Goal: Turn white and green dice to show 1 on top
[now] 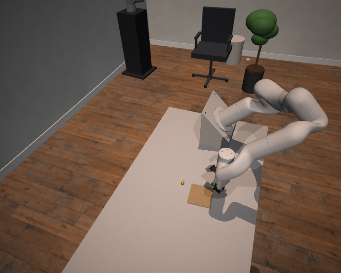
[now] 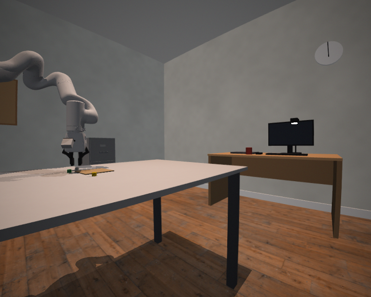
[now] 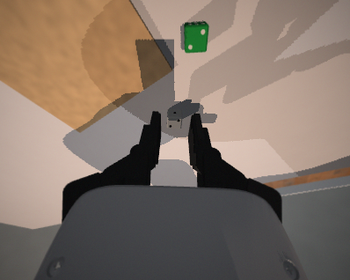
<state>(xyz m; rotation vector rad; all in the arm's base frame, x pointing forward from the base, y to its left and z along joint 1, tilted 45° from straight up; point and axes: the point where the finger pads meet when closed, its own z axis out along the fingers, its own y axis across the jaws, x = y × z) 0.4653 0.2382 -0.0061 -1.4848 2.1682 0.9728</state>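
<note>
Now: the white die 4 cm below my hand and 1 cm to the left of it. The rest, counted from my hand: mat 9 cm to the right, 7 cm ahead, 5 cm below; then yellow die 23 cm to the right, 4 cm below, 4 cm ahead; then green die 6 cm to the right, 4 cm below, 4 cm behind.
</note>
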